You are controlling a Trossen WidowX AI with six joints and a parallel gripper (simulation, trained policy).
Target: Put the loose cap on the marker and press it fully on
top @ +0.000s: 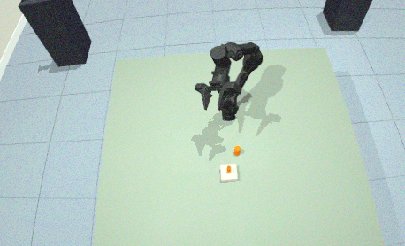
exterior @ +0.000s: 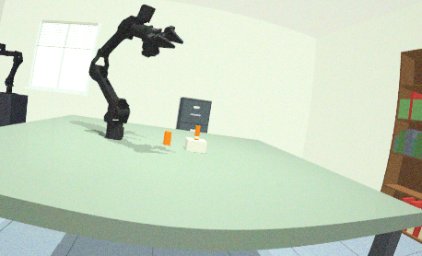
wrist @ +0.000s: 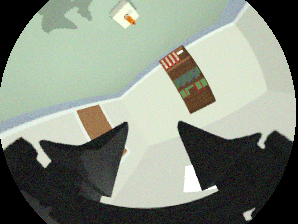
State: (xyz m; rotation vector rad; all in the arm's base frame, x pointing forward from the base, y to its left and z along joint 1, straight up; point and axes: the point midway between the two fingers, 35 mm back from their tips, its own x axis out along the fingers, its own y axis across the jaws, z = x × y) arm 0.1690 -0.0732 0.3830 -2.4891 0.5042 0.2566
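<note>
Now: gripper tip 20 mm short of the orange cap, 110 mm to the right of it and 350 mm above it. Round my gripper tip: white holder block (120 mm ahead, 60 mm to the left, 350 mm below).
</note>
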